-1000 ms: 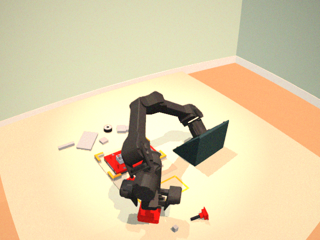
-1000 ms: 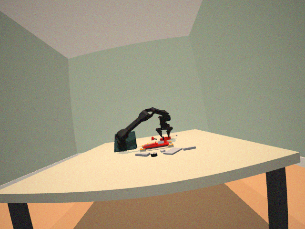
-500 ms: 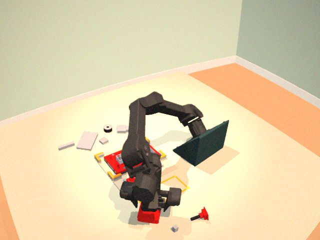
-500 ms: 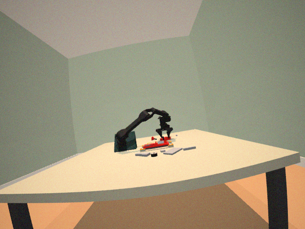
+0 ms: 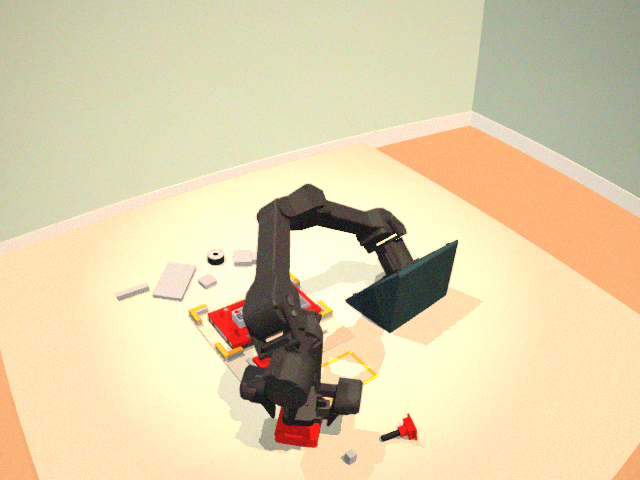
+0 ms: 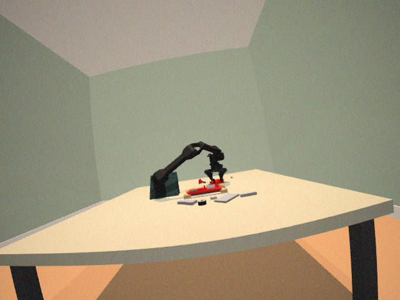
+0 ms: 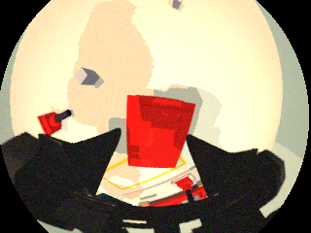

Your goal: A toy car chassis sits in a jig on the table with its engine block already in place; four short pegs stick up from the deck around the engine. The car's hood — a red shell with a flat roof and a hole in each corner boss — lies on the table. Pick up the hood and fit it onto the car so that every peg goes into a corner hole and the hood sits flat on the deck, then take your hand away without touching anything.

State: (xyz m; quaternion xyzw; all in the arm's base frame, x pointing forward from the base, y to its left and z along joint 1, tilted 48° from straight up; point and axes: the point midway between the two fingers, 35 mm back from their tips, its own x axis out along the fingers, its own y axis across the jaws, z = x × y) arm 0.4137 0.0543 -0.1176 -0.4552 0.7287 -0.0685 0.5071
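My gripper tip is now 24 cm to the left of the grey engine block, 10 cm past it and 1 cm below it. The rest, counted from my gripper tip: black wheel (47 cm to the right, 19 cm behind); then red hood (right at my gripper tip).
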